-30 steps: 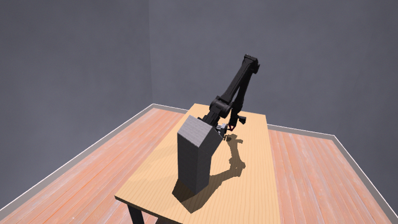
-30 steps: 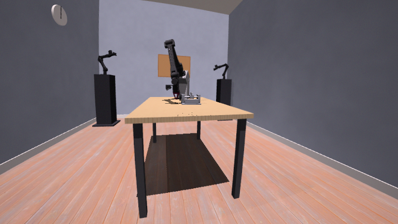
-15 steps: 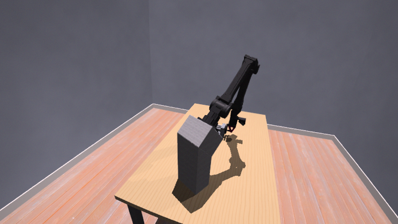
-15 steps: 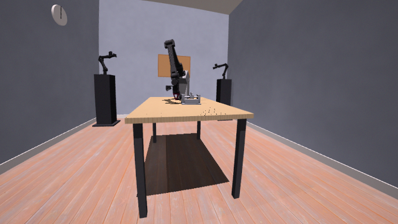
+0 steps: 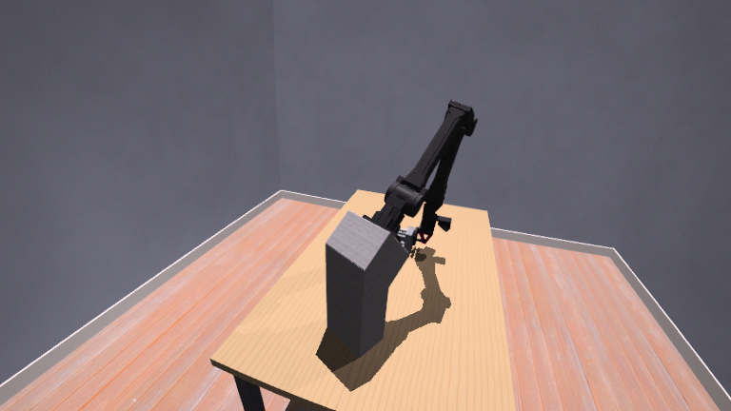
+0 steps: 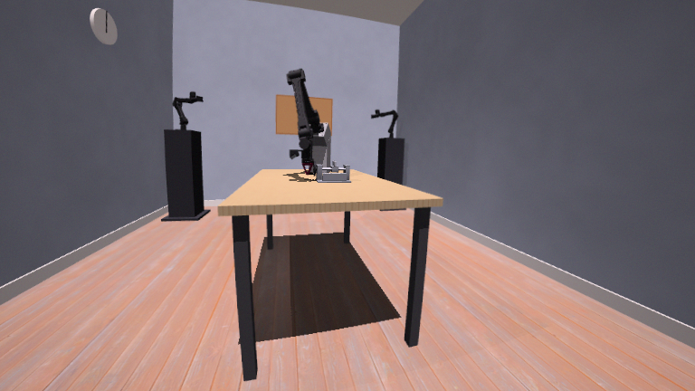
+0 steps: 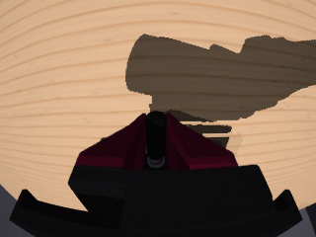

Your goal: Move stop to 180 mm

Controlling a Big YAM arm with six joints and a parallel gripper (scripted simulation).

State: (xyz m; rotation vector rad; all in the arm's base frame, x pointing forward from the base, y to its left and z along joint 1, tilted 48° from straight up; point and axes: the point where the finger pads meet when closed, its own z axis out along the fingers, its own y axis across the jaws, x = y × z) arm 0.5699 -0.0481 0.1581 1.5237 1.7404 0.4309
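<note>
Right now the black handwheel handle is 1 cm to the left of my hand.
</note>
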